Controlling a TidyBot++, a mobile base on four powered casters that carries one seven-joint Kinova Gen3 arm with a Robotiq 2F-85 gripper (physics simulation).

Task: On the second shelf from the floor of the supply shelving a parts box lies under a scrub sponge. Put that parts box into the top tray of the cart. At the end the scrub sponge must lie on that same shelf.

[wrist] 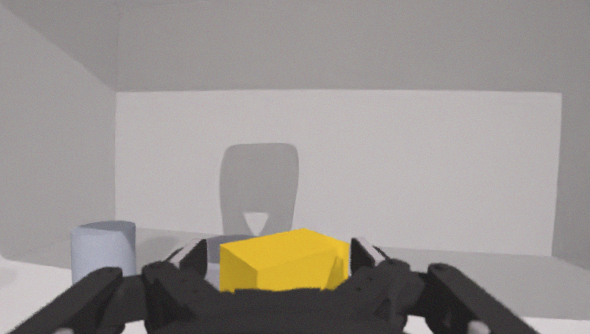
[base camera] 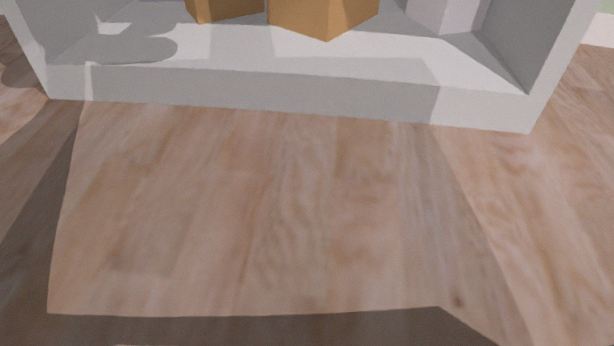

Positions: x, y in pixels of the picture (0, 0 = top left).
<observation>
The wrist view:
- my gripper: 279, 254
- yellow scrub sponge: 301, 258
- white supply shelving: 450, 139
</observation>
